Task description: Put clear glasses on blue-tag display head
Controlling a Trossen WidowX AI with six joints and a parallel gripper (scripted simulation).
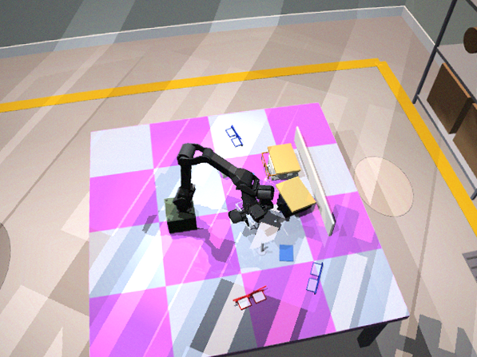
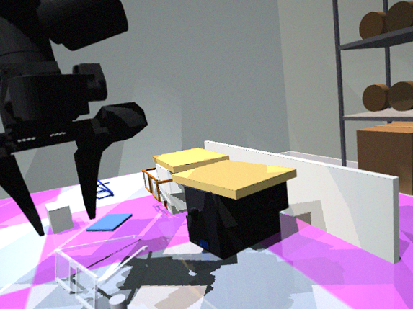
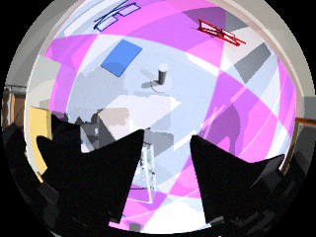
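Right now the grey peg is 3 cm ahead of my gripper tip, 7 cm to the right of it and 10 cm below it. From my gripper tip the other things lie so: white cube (8 cm behind, 39 cm to the left, 10 cm below); then black display head (19 cm ahead, 14 cm to the left, 7 cm below); then white display head (18 cm ahead, 37 cm to the left, 7 cm below).
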